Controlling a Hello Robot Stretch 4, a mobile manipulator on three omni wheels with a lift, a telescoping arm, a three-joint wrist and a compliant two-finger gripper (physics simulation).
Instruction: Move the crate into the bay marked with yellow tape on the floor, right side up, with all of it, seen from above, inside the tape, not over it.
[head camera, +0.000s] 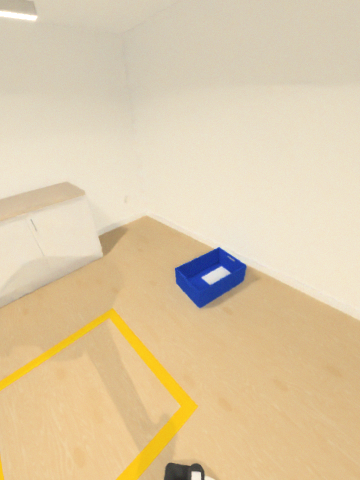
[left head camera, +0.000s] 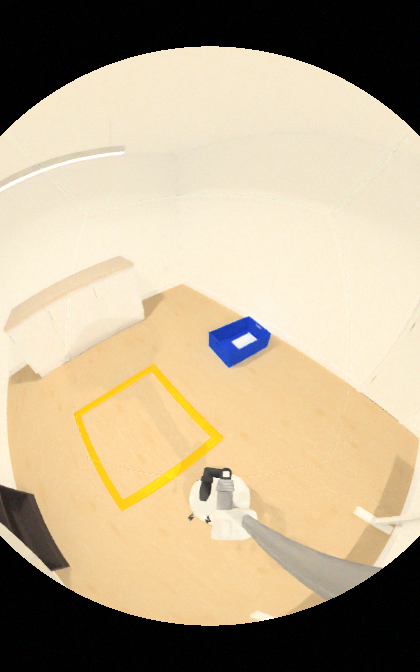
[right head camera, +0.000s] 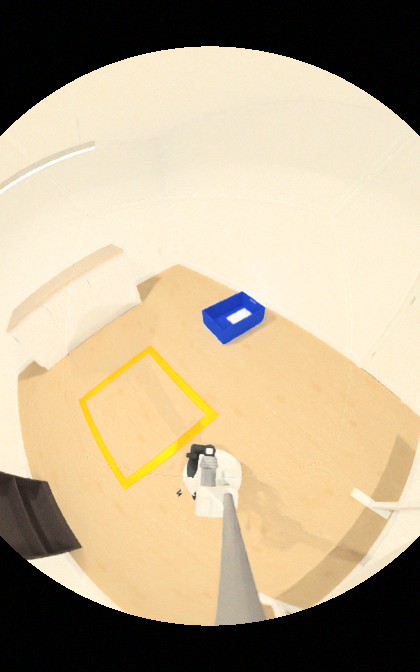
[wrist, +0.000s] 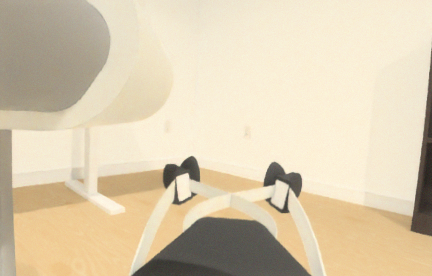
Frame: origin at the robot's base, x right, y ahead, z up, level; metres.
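Seen in the pictures: gripper, between the fingertips: (wrist: 231, 175).
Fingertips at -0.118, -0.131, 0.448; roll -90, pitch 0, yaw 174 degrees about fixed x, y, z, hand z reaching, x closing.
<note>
A point is followed by its place in that frame, as x, y, z.
A blue crate (head camera: 192, 292) {-0.008, 1.367, 0.105} (left head camera: 220, 349) (right head camera: 215, 326) stands upright on the floor near the right-hand wall, with a white sheet or patch on its inner bottom. It lies outside the yellow tape bay (head camera: 156, 366) {-0.280, 0.766, -0.027} (left head camera: 187, 405) (right head camera: 182, 382), beyond the bay's far right side. The bay is a four-sided outline on the floor, to the front left of my base. My gripper (wrist: 231, 175) {-0.118, -0.131, 0.448} (left head camera: 199, 518) is open with nothing between its fingertips. It is beside my base, well away from the crate. The crate and the bay do not show in the wrist view.
A low white cabinet (head camera: 65, 230) {-1.342, 1.832, 0.534} (left head camera: 100, 305) (right head camera: 95, 305) with a wooden top stands at the far left. A dark shelf unit (left head camera: 52, 537) (right head camera: 62, 522) is at the lower left. A white table leg (wrist: 91, 165) {0.561, -1.455, 0.172} (left head camera: 372, 520) (right head camera: 370, 502) stands to the right of my base.
</note>
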